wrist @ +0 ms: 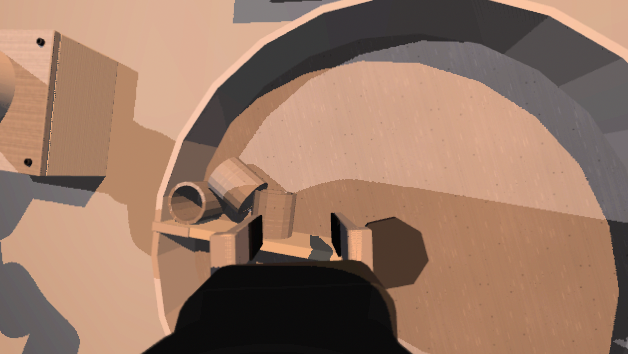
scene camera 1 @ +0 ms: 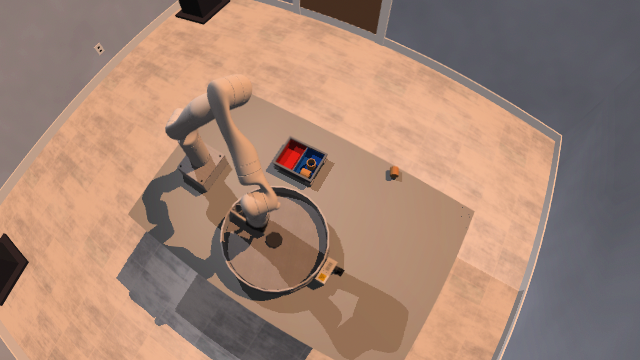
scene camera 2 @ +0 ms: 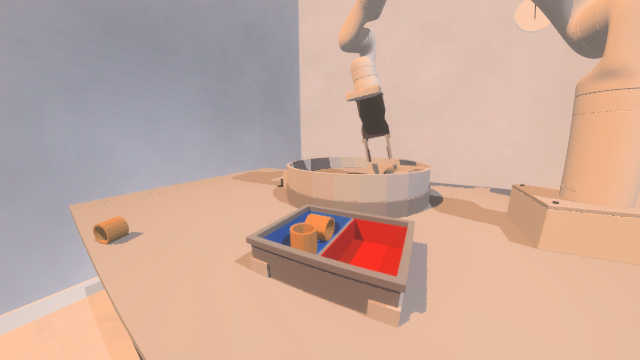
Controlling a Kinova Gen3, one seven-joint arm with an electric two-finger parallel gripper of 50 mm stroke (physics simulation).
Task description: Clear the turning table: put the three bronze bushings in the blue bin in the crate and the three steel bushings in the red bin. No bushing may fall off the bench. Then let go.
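Frame: origin at the arm's base, x ahead, y left, z up, level; millimetres.
Seen in the pictures: gripper, fingertip midpoint: [wrist: 297, 228] [scene camera 2: 379, 160]; arm's base, origin of the base link: [scene camera 1: 200, 157] [scene camera 2: 593, 199].
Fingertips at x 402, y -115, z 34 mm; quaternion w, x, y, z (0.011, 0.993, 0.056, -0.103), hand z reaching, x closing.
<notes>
Pixels of each thing's top centre, then the offset from my fingertips to it. "spot": a spot on its surface instead.
- lying, middle of its top: [wrist: 186, 203] 108 mm back, 6 mm left, 20 mm down
- tilted, middle of its top: [wrist: 228, 186] 68 mm back, 25 mm left, 20 mm down
- third bronze bushing, middle of its top: [scene camera 2: 108, 220] [scene camera 1: 395, 170] 367 mm ahead, 487 mm left, 73 mm down
- flat bar, surface spot: [wrist: 287, 247] spot: 10 mm back, 19 mm right, 14 mm down
- small labelled box, surface spot: [scene camera 1: 326, 271] spot: 311 mm ahead, 37 mm right, 52 mm down
The turning table [scene camera 1: 295, 215] [scene camera 2: 350, 187] [wrist: 425, 125] bears three steel-toned bushings at its left in the wrist view: one lying [wrist: 212, 202] by the wall, one tilted [wrist: 232, 182] beside it, and a third [wrist: 274, 215] nearest the fingers. My gripper [wrist: 297, 228] [scene camera 2: 380, 159] is open and empty above them, its left finger near the third. In the blue bin [scene camera 1: 313, 152] [scene camera 2: 280, 235] one bronze bushing [scene camera 1: 311, 167] [scene camera 2: 303, 242] stands and another [scene camera 1: 305, 172] [scene camera 2: 316, 224] lies. A third bronze bushing [scene camera 1: 394, 173] [scene camera 2: 116, 229] lies on the bench. The red bin [scene camera 1: 290, 155] [scene camera 2: 370, 245] is empty.
A flat bar [wrist: 287, 247] runs inward from the table's wall, beside the bushings and under the fingers. The table's raised wall surrounds them. A small labelled box [scene camera 1: 326, 271] sits at its outer side. The robot's base [wrist: 82, 105] is nearby. The loose bronze bushing is near the bench edge.
</notes>
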